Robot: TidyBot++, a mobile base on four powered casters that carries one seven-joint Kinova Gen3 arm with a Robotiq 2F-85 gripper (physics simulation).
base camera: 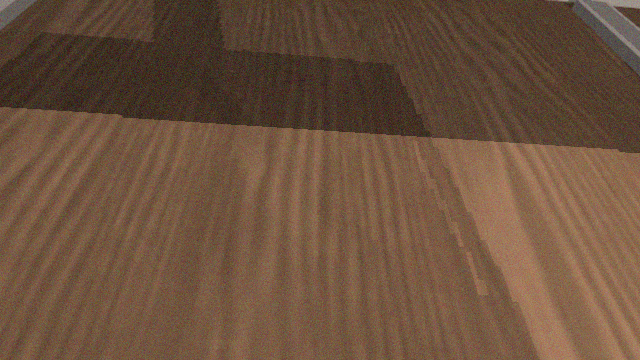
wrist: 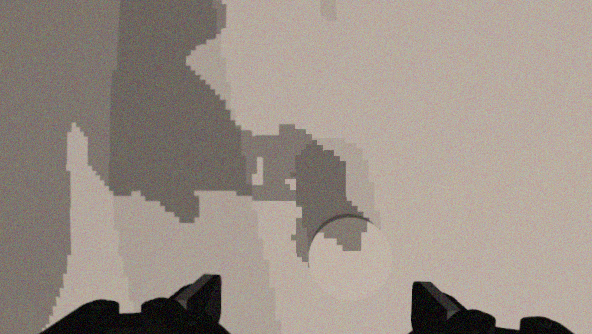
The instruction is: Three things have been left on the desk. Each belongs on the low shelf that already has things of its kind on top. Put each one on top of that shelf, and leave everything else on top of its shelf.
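Note:
A round, pale, cream-coloured thing shows from above in the wrist view, right of centre near the bottom. Its colour nearly matches the pale surface under it, and a dark curved line marks its upper edge; its height and kind are hard to tell. My gripper is open and empty, pointing down at the surface. The round thing lies between the two fingertips in this view, a little nearer the right one and slightly ahead of them. The low shelves and the other things do not show in either view.
In the base view, a wooden floor with a broad shadow across its far part stretches ahead. A grey bar stands at the top right, and part of another grey bar shows at the top left. Shadows of the arm and gripper fall across the pale surface.

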